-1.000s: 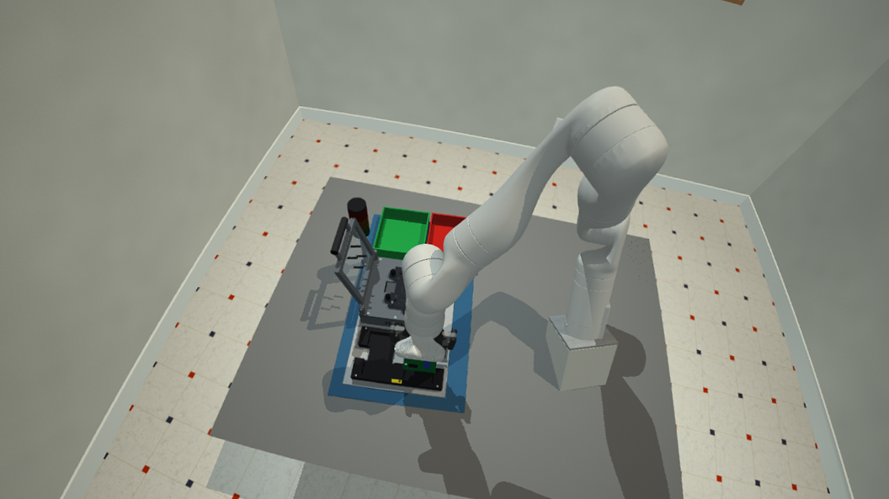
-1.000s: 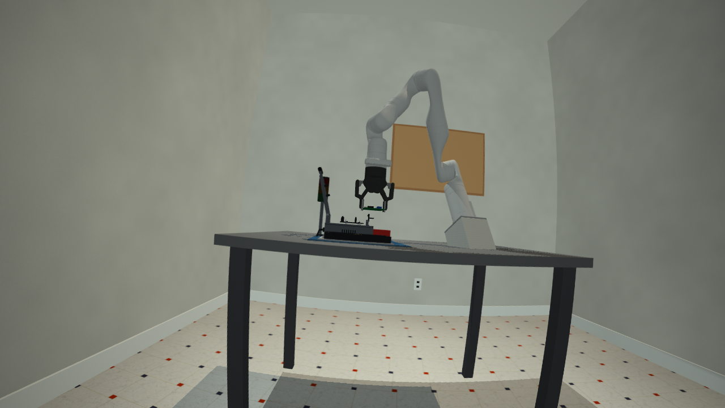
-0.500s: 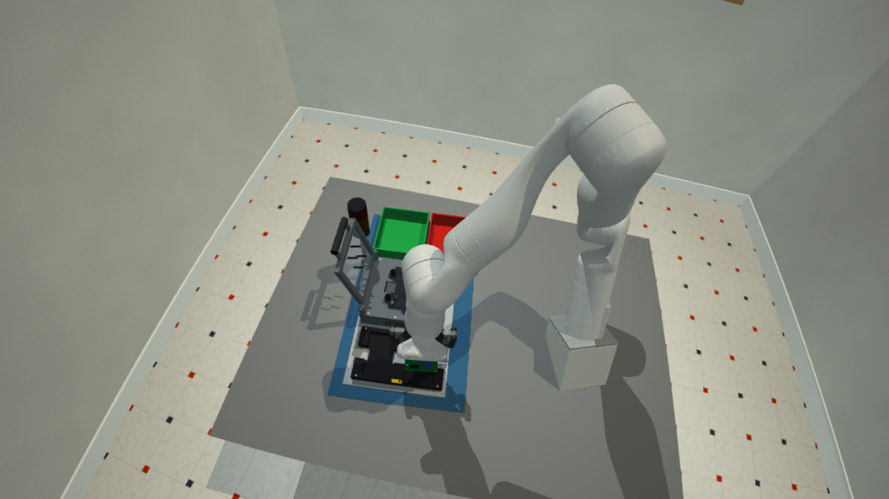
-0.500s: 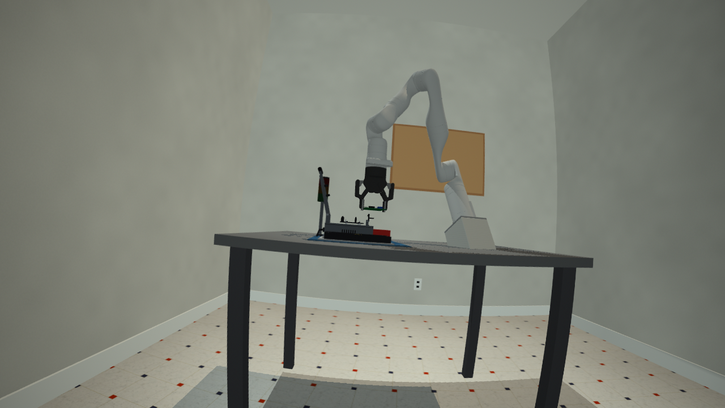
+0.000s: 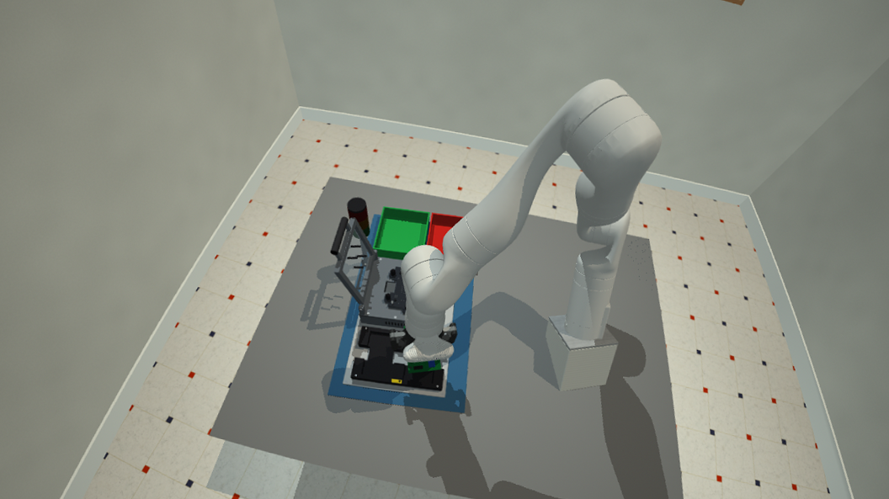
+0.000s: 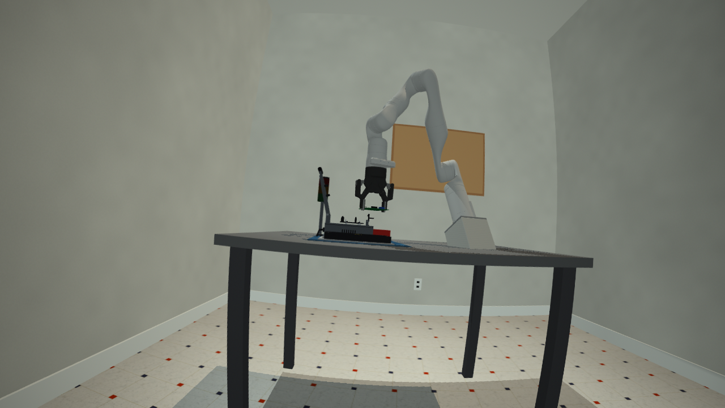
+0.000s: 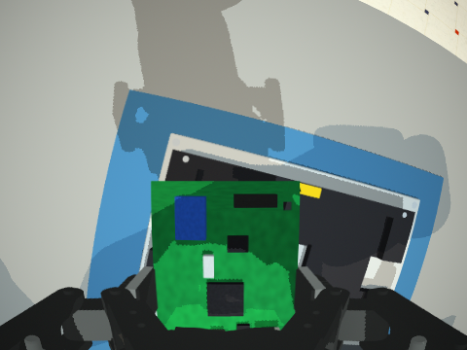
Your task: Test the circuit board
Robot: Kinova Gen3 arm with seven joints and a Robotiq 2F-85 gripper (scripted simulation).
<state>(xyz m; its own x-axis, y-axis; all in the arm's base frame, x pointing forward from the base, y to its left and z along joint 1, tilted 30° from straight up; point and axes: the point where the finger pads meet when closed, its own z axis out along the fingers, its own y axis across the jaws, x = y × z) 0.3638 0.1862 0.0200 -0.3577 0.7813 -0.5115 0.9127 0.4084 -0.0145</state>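
Right now the green circuit board is right at my hand. Also, from my hand: green bin: 350 mm to the right, 150 mm ahead, 110 mm below; red bin: 370 mm to the right, 110 mm below; tester lid: 200 mm ahead, 150 mm to the right, 60 mm above.
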